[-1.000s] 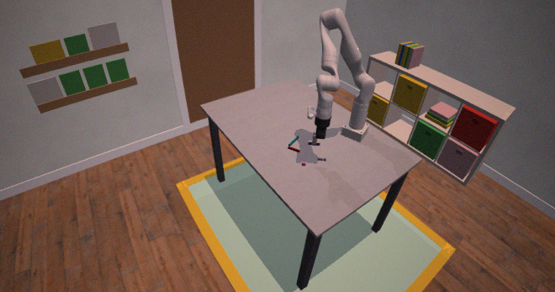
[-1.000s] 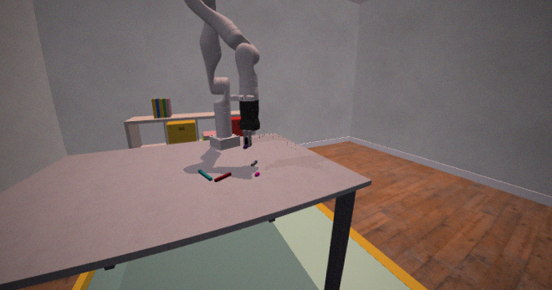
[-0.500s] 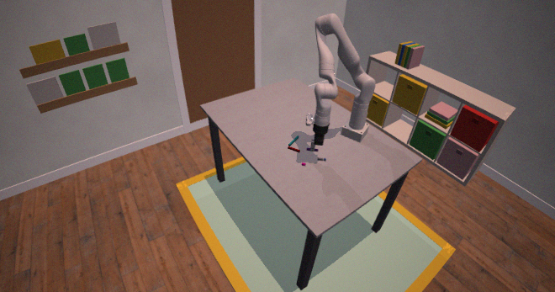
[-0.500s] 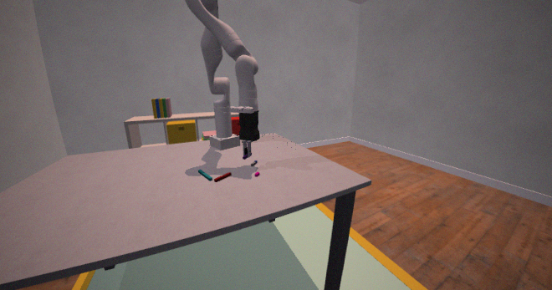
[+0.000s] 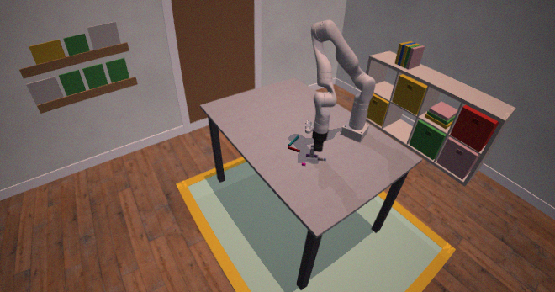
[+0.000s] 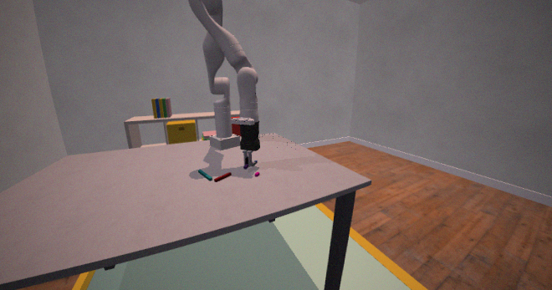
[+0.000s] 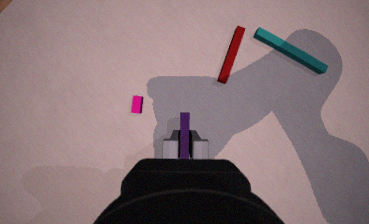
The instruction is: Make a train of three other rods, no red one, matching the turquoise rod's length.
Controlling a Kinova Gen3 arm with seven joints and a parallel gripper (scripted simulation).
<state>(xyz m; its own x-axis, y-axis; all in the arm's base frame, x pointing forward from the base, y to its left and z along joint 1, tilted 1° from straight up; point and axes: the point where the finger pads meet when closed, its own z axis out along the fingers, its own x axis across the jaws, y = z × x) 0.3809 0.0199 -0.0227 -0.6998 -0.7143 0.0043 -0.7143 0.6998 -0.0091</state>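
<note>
My gripper is now 1 cm above the purple rod. The rest, counted from my hand: grey rod: 3 cm to the left, 3 cm below, 3 cm behind; then blue rod: 5 cm to the left, 5 cm behind, 3 cm below; then magenta rod: 7 cm ahead, 3 cm below, 1 cm to the left.
</note>
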